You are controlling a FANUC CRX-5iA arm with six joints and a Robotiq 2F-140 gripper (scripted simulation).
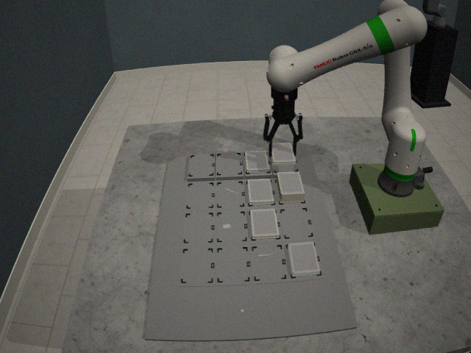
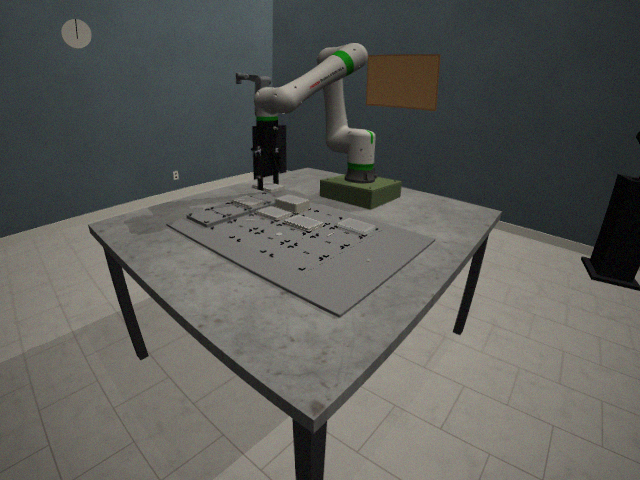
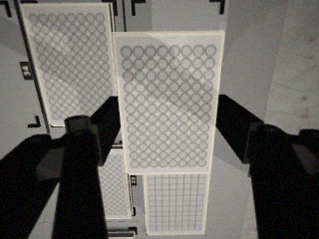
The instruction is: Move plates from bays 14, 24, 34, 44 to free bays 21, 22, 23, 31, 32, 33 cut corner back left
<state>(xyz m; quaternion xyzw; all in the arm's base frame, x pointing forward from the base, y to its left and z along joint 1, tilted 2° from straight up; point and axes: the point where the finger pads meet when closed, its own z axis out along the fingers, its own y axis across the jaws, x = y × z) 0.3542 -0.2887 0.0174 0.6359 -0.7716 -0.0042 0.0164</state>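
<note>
Right now the sealed deep-well block is 130 mm to the left of my hand, 80 mm below it and 10 mm ahead of it. Also, from my hand: white pointed piece 400 mm to the left, 180 mm ahead, 90 mm below.
</note>
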